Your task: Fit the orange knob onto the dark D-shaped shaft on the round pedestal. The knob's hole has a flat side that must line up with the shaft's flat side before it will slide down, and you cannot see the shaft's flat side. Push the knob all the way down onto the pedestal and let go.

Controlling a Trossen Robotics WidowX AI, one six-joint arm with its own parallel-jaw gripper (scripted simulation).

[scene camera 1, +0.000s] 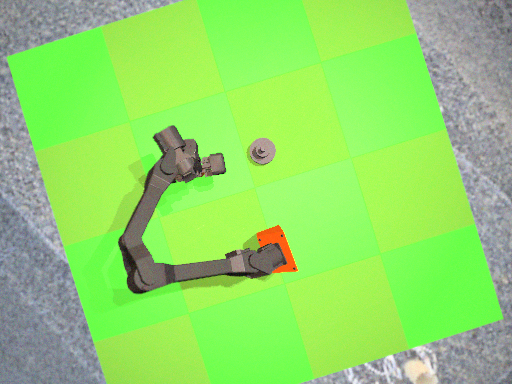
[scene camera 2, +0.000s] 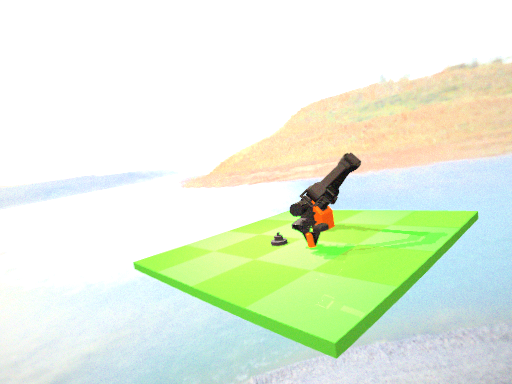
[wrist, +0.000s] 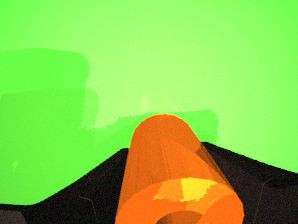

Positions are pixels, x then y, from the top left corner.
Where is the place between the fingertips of my gripper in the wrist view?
At 164, 152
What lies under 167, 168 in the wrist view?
An orange knob.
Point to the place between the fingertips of my gripper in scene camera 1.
198, 171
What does my gripper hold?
An orange knob.
